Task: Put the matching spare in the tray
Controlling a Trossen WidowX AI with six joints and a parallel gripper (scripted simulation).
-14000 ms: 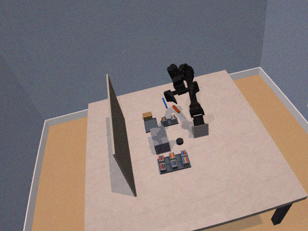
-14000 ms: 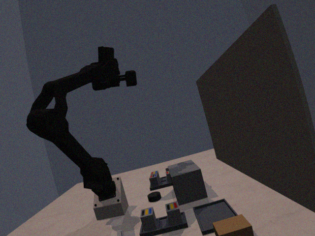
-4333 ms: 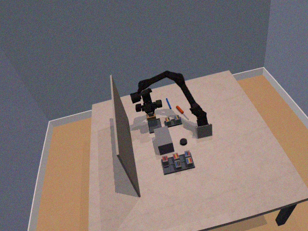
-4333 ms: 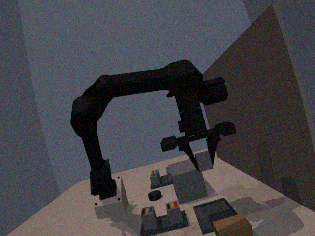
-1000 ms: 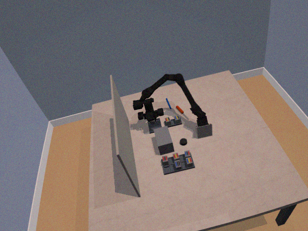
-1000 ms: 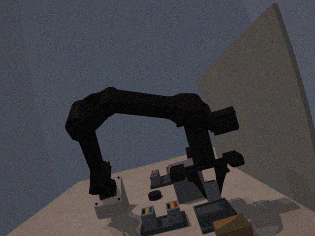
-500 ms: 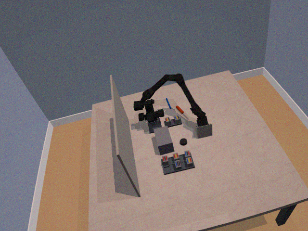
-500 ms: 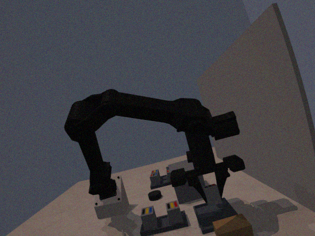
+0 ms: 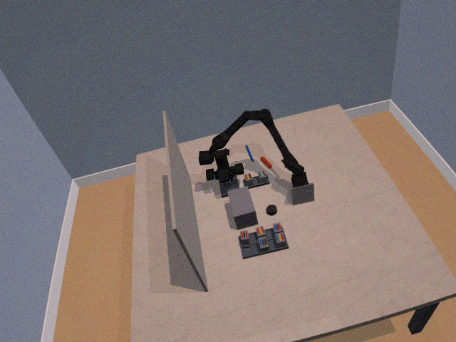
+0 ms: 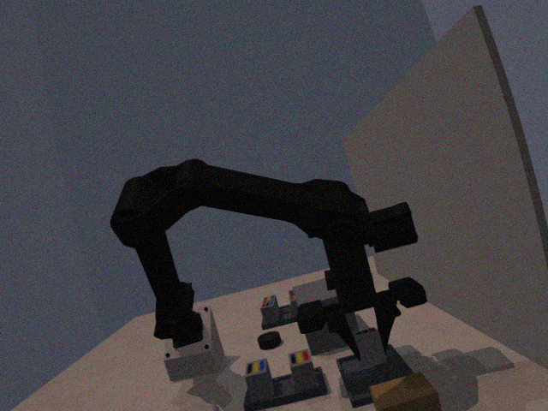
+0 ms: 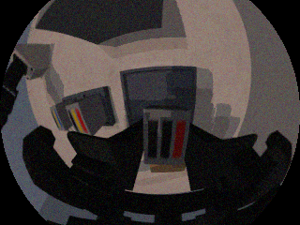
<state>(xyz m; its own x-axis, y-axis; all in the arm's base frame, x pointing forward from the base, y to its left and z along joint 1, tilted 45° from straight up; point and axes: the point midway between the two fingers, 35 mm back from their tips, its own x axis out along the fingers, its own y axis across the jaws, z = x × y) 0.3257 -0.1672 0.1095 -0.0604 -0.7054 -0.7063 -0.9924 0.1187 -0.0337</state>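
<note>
My gripper tip is now 30 mm below the grey spare. Round my gripper tip: rack: 140 mm behind, 20 mm to the left, 20 mm below; dark tray: 30 mm below; brown box: 100 mm to the right, 10 mm below, 10 mm ahead.
</note>
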